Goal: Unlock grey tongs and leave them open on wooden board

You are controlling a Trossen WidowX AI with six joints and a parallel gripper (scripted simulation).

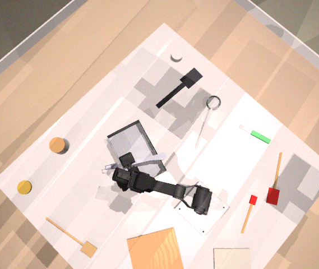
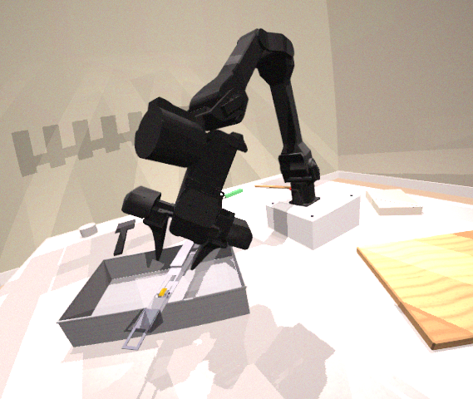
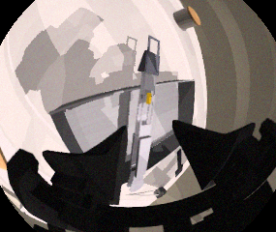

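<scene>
The grey roasting tin lies 7 cm to the right of my gripper tip, 7 cm below it and 2 cm ahead of it. From my gripper tip the other things lie so: pale block 68 cm behind, 9 cm below, 8 cm to the left; then black spatula 53 cm to the right, 10 cm below, 5 cm ahead; then wooden board 41 cm behind, 33 cm to the left, 9 cm below.
</scene>
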